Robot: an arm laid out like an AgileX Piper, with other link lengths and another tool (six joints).
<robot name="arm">
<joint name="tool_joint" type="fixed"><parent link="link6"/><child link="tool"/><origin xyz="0.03 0.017 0.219" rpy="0 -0.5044 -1.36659"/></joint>
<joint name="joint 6" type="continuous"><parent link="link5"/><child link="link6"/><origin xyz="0 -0.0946 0" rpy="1.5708 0 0"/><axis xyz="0 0 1"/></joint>
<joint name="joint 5" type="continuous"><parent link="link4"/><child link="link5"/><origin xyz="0 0 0" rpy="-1.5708 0 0"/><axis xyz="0 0 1"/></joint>
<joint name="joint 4" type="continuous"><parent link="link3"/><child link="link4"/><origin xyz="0.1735 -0.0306 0" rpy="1.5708 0 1.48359"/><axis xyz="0 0 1"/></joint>
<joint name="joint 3" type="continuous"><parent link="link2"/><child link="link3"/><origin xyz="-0.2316 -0.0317 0" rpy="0 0 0"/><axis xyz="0 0 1"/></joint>
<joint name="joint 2" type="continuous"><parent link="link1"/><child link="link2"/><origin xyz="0 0 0" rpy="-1.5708 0 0"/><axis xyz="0 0 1"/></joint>
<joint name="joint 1" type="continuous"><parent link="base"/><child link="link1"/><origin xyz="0 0 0.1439" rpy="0 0 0"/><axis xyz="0 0 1"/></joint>
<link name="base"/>
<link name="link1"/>
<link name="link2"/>
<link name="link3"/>
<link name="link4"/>
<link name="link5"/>
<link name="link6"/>
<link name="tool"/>
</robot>
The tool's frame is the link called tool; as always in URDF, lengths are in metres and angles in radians. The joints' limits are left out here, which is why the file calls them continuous.
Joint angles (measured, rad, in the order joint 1, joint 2, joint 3, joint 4, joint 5, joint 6), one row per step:
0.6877, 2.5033, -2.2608, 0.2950, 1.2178, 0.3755
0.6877, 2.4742, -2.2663, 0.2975, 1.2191, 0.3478
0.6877, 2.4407, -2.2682, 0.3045, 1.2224, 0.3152
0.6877, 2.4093, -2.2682, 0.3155, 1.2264, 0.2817
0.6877, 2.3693, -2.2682, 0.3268, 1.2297, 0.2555
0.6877, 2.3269, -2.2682, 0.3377, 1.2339, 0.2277
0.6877, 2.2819, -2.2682, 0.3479, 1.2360, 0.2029
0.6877, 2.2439, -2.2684, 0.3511, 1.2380, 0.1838
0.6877, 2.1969, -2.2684, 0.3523, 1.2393, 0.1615
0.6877, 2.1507, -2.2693, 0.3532, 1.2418, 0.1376
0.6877, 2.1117, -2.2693, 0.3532, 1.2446, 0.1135
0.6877, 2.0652, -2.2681, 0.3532, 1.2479, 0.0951
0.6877, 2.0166, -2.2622, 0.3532, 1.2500, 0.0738
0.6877, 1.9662, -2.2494, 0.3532, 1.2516, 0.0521
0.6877, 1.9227, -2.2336, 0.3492, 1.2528, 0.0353
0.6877, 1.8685, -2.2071, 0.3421, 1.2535, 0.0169
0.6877, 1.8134, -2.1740, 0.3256, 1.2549, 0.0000
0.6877, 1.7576, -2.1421, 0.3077, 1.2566, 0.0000
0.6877, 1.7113, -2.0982, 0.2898, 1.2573, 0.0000
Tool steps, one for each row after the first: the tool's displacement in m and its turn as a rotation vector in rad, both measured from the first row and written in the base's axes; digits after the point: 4 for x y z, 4 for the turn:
0.0044, 0.0039, 0.0136, 0.0233, -0.0339, 0.0260
0.0069, 0.0078, 0.0287, 0.0488, -0.0664, 0.0564
0.0076, 0.0116, 0.0430, 0.0740, -0.0940, 0.0874
0.0089, 0.0162, 0.0613, 0.1047, -0.1268, 0.1116
0.0097, 0.0202, 0.0806, 0.1353, -0.1626, 0.1376
0.0108, 0.0241, 0.1014, 0.1674, -0.2021, 0.1604
0.0120, 0.0259, 0.1184, 0.1897, -0.2382, 0.1784
0.0138, 0.0271, 0.1392, 0.2148, -0.2853, 0.1989
0.0146, 0.0275, 0.1597, 0.2381, -0.3329, 0.2210
0.0147, 0.0270, 0.1765, 0.2553, -0.3746, 0.2431
0.0140, 0.0259, 0.1963, 0.2755, -0.4191, 0.2599
0.0123, 0.0239, 0.2155, 0.2940, -0.4640, 0.2786
0.0092, 0.0207, 0.2332, 0.3093, -0.5057, 0.2972
0.0063, 0.0164, 0.2462, 0.3164, -0.5390, 0.3111
0.0023, 0.0098, 0.2597, 0.3204, -0.5752, 0.3256
-0.0010, 0.0006, 0.2698, 0.3127, -0.6099, 0.3379
-0.0043, -0.0088, 0.2803, 0.3076, -0.6383, 0.3350
-0.0083, -0.0187, 0.2825, 0.2925, -0.6486, 0.3328

